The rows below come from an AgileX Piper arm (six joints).
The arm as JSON. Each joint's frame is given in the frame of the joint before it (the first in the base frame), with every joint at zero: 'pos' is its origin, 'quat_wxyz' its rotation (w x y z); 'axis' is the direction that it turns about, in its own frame. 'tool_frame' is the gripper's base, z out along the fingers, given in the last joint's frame.
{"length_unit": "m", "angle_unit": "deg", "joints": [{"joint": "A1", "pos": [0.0, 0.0, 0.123], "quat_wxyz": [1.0, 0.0, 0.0, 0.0], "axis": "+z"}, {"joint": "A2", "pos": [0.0, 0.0, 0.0], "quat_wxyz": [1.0, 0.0, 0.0, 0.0], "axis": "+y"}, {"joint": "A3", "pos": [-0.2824, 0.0, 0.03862], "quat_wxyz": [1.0, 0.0, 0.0, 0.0], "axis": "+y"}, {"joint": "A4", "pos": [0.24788, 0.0, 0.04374], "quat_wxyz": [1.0, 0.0, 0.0, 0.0], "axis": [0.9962, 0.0, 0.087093]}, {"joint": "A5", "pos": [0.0, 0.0, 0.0], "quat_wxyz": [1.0, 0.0, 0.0, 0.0], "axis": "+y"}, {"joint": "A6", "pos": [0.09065, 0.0, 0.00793], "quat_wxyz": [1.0, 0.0, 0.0, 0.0], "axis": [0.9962, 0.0, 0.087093]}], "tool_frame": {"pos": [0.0, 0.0, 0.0], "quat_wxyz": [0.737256, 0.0, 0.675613, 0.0]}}
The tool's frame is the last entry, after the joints.
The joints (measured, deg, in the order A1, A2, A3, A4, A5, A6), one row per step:
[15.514, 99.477, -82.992, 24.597, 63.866, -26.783]
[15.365, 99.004, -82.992, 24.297, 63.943, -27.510]
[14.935, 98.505, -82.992, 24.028, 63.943, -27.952]
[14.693, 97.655, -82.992, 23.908, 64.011, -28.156]
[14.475, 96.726, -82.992, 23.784, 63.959, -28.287]
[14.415, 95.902, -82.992, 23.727, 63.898, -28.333]
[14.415, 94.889, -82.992, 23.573, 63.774, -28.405]
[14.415, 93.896, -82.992, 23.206, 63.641, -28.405]
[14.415, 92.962, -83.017, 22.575, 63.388, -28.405]
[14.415, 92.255, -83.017, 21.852, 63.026, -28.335]
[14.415, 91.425, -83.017, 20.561, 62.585, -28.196]
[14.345, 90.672, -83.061, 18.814, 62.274, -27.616]
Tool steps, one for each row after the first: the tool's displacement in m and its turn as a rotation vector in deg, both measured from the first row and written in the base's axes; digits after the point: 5 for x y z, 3 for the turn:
[-0.00102, -0.00163, 0.00276, -0.289, -0.778, 0.586]
[-0.00142, -0.00488, 0.00571, -0.494, -1.517, 0.598]
[-0.00344, -0.00710, 0.01088, -0.444, -2.395, 0.580]
[-0.00564, -0.00924, 0.01654, -0.354, -3.428, 0.471]
[-0.00795, -0.01031, 0.02156, -0.207, -4.315, 0.428]
[-0.01093, -0.01132, 0.02766, -0.100, -5.477, 0.455]
[-0.01388, -0.01261, 0.03347, -0.187, -6.649, 0.447]
[-0.01644, -0.01419, 0.03893, -0.515, -7.961, 0.425]
[-0.01814, -0.01571, 0.04291, -0.957, -9.120, 0.311]
[-0.02003, -0.01807, 0.04737, -1.881, -10.585, 0.179]
[-0.02156, -0.02135, 0.05134, -3.167, -11.835, -0.307]

